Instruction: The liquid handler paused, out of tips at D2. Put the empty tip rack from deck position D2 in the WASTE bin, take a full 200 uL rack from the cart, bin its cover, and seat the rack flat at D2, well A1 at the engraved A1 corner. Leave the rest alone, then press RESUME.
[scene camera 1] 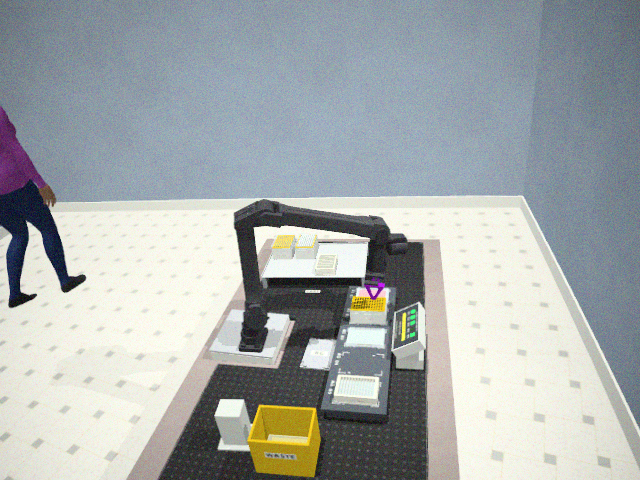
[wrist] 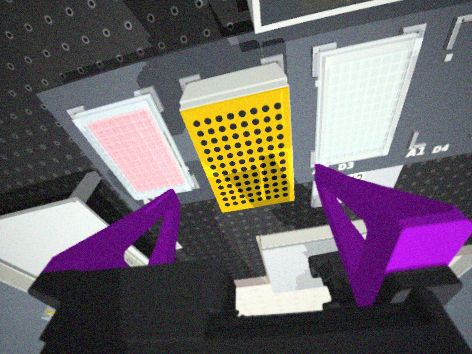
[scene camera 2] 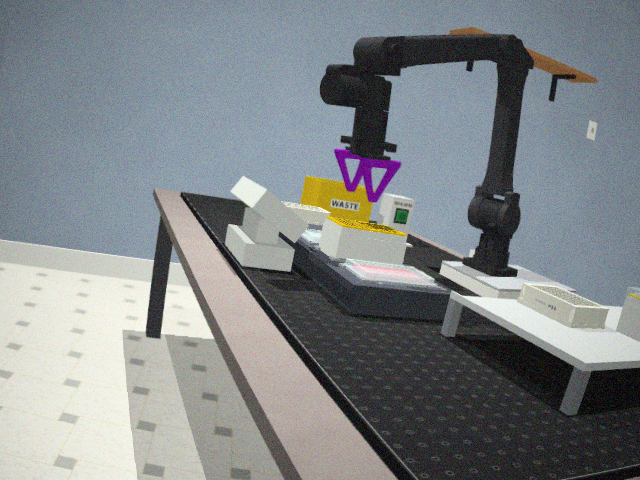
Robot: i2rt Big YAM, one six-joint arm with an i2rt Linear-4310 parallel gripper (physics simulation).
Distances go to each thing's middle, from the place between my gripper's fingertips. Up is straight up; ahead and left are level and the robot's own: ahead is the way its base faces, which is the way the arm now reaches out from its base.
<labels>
I see my gripper 13 cm to the left of the white well plate [scene camera 1: 357, 337], 10 cm above it and 3 cm past it. Round my hand: pink well plate [scene camera 2: 385, 273] 12 cm to the left, 10 cm below, 1 cm behind; yellow WASTE bin [scene camera 1: 277, 420] 56 cm to the right, 23 cm behind, 9 cm below; cart shelf [scene camera 2: 588, 344] 39 cm to the left, 27 cm behind, 10 cm below.
</labels>
